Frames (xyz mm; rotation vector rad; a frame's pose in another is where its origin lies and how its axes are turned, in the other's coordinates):
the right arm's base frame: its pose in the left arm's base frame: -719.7 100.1 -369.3 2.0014 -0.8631 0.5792
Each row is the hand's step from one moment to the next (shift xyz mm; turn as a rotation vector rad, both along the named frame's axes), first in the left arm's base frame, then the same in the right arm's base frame.
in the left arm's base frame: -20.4 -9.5 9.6 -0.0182 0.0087 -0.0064
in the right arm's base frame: -3.5 24.2 1.5 -0.0193 0.0069 -0.0054
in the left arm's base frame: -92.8 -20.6 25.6 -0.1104 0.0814 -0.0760
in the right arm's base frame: -36.2 91.5 -3.0 -0.1519 0.0111 -0.0375
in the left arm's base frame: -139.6 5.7 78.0 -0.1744 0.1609 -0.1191
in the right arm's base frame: -41.1 144.0 -56.3 -0.2507 0.0053 -0.0871
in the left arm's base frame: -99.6 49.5 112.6 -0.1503 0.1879 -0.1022
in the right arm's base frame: -7.4 114.9 -108.6 -0.2333 -0.0145 -0.1171
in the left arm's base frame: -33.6 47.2 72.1 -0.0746 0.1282 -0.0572
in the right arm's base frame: 9.5 44.8 -80.4 -0.1325 -0.0244 -0.0843
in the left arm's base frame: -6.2 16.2 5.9 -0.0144 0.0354 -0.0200
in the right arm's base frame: -5.9 1.4 -17.3 -0.0354 -0.0136 -0.0206
